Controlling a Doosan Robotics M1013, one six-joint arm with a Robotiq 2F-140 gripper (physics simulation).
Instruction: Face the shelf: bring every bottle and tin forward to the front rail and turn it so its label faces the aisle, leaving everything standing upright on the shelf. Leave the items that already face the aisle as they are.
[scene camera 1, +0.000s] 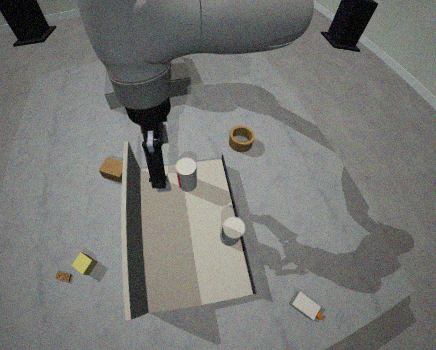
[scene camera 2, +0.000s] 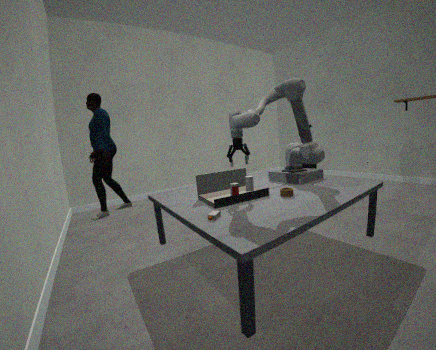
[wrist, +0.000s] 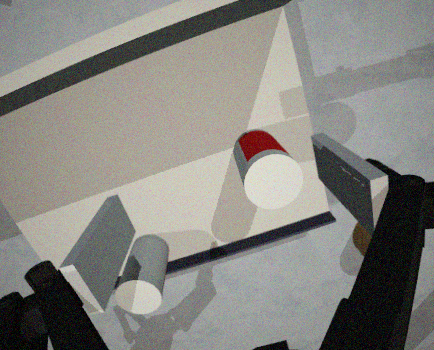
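Where they show: gripper, between the fingertips: (scene camera 1: 163, 164) (scene camera 2: 239, 165) (wrist: 218, 186); arm's base, origin of its link: (scene camera 2: 294, 171).
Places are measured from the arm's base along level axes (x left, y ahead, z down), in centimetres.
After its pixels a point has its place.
The shelf (scene camera 1: 220, 275) @[x 24.9, y 90.7, z 5.6 cm] (scene camera 2: 221, 178) @[x 2.6, y 78.3, z -4.3 cm] (wrist: 150, 120) @[x 9.7, y 73.2, z 5.6 cm] is a low tray with a tall back wall and a dark front rail (scene camera 1: 249, 270) @[x 32.9, y 90.4, z 3.4 cm] (scene camera 2: 245, 197) @[x 31.7, y 72.8, z 6.3 cm] (wrist: 255, 243) @[x 30.4, y 63.7, z 3.5 cm]. A grey tin (scene camera 1: 186, 175) @[x 17.1, y 63.9, z -5.1 cm] (scene camera 2: 249, 183) @[x 19.7, y 62.3, z -0.3 cm] (wrist: 273, 181) @[x 17.0, y 60.9, z -5.3 cm] with a white top stands upright near the end by the robot base, set back from the rail; its red label faces the back wall. A second tin (scene camera 1: 233, 231) @[x 28.5, y 80.7, z -4.3 cm] (scene camera 2: 234, 189) @[x 31.4, y 80.8, z -0.7 cm] (wrist: 145, 270) @[x 26.3, y 78.1, z -2.4 cm] stands upright at the rail, its red label towards the aisle. My gripper (scene camera 1: 155, 161) @[x 12.0, y 65.8, z -14.2 cm] (scene camera 2: 239, 163) @[x 12.0, y 65.8, z -14.2 cm] (wrist: 218, 186) @[x 12.0, y 65.8, z -14.2 cm] is open and empty above the shelf's robot-base end.
An orange-brown ring (scene camera 1: 241, 139) @[x 37.4, y 45.5, z 4.0 cm] (scene camera 2: 286, 192) @[x 41.9, y 44.8, z 5.6 cm] (wrist: 361, 240) @[x 37.2, y 46.2, z 6.3 cm] lies beyond the rail. A white box with an orange tip (scene camera 1: 306, 305) @[x 48.9, y 102.8, z 6.3 cm] (scene camera 2: 214, 215) @[x 52.6, y 104.0, z 6.6 cm] lies on the aisle side. A brown block (scene camera 1: 112, 170) @[x -9.2, y 55.0, z 4.1 cm], a yellow cube (scene camera 1: 83, 263) @[x -15.2, y 85.9, z 5.3 cm] and a small brick (scene camera 1: 63, 276) @[x -23.2, y 89.5, z 8.3 cm] lie behind the back wall.
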